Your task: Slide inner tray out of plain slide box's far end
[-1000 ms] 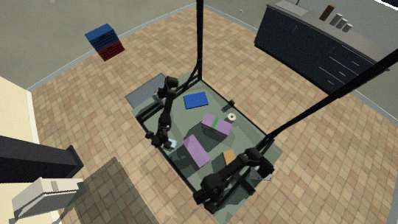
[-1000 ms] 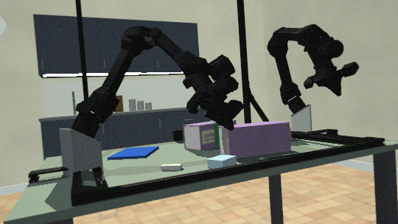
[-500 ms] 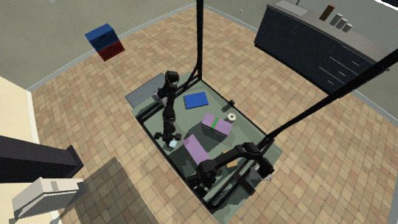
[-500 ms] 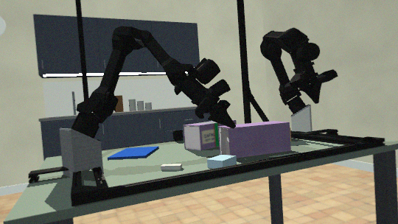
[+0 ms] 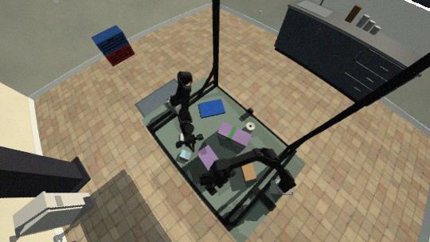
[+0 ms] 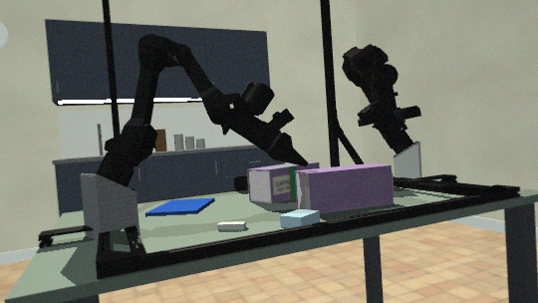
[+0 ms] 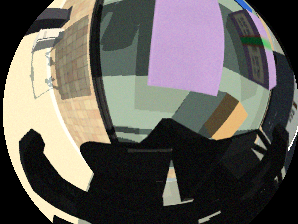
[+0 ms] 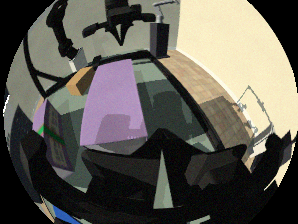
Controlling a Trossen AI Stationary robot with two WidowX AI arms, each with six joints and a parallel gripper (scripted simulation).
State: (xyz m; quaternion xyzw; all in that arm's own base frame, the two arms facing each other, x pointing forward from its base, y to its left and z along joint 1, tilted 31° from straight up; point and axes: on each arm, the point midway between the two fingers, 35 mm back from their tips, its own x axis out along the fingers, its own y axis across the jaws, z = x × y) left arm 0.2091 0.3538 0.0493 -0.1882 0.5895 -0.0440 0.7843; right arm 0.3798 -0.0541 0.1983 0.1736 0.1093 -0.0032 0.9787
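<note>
The light blue block is 130 mm below my right hand, 60 mm ahead of it and 40 mm to the right of it. Also, from my right hand: blue mat (390 mm behind, 160 mm to the right, 140 mm below); tan pad (390 mm to the left, 140 mm behind, 120 mm below); small white block (170 mm to the right, 140 mm below, 20 mm behind).
</note>
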